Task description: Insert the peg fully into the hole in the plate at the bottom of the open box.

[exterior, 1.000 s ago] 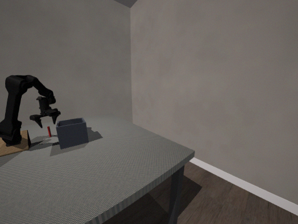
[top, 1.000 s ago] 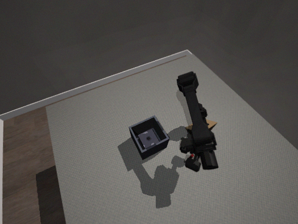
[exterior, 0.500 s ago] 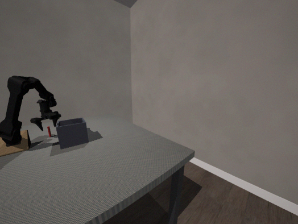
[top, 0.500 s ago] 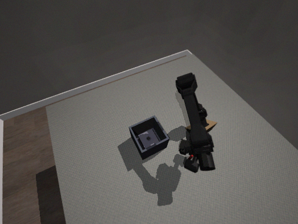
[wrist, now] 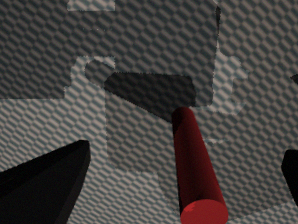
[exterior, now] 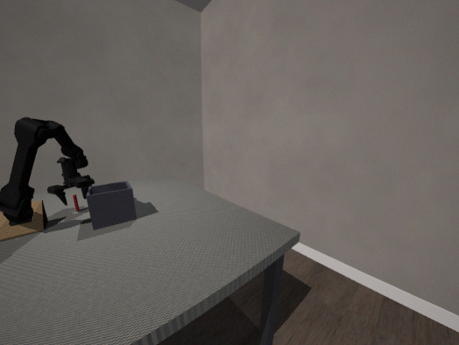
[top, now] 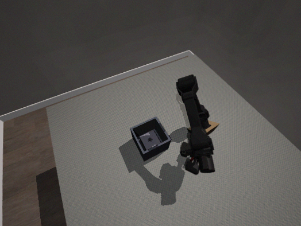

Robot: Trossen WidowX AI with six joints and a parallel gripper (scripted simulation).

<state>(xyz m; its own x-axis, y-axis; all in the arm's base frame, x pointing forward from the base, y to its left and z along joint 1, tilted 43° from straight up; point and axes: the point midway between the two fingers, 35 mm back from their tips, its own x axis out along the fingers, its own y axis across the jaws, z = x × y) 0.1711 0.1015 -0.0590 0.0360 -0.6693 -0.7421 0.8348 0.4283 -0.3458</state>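
The red peg is 40 mm below my hand. From my hand the other things lie so: grey plate: 150 mm ahead, 210 mm to the right, 30 mm below.
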